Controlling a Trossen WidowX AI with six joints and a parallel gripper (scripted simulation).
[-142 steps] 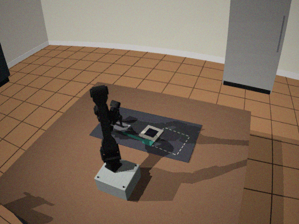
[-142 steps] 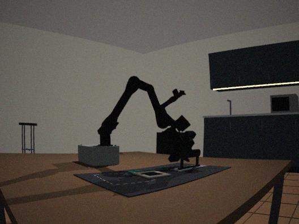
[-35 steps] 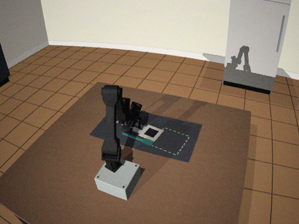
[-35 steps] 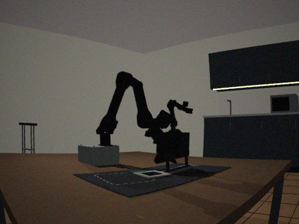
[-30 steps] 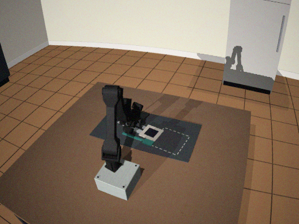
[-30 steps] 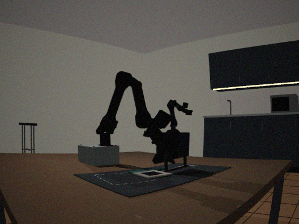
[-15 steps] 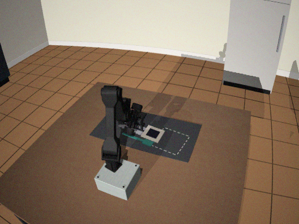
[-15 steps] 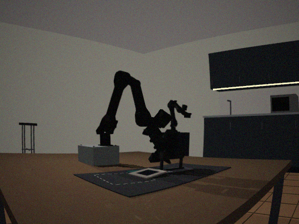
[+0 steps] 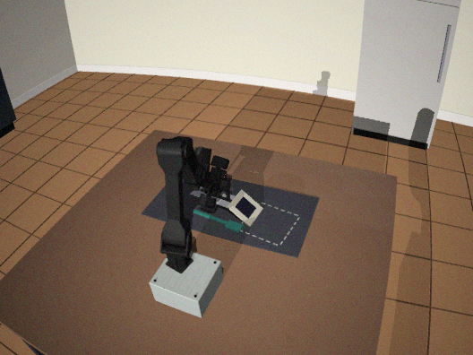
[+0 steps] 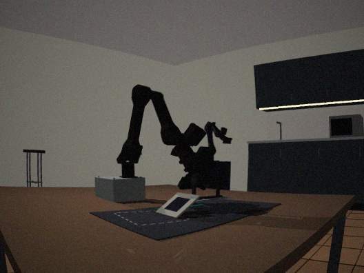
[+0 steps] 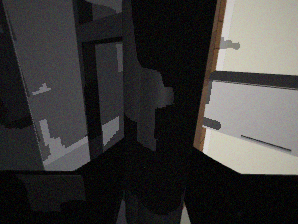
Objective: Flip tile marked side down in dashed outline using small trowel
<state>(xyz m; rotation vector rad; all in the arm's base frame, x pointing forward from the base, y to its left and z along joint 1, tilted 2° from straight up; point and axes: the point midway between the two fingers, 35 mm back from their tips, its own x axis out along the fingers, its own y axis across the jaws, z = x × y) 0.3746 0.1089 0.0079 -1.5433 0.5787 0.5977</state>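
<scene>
Right now the tan square tile is 20 mm behind my gripper tip, 110 mm to the right of it and 60 mm below it. The rest, counted from my gripper tip: teal trowel (100 mm behind, 50 mm to the right, 90 mm below); then dark mat (10 mm behind, 30 mm to the right, 110 mm below).
</scene>
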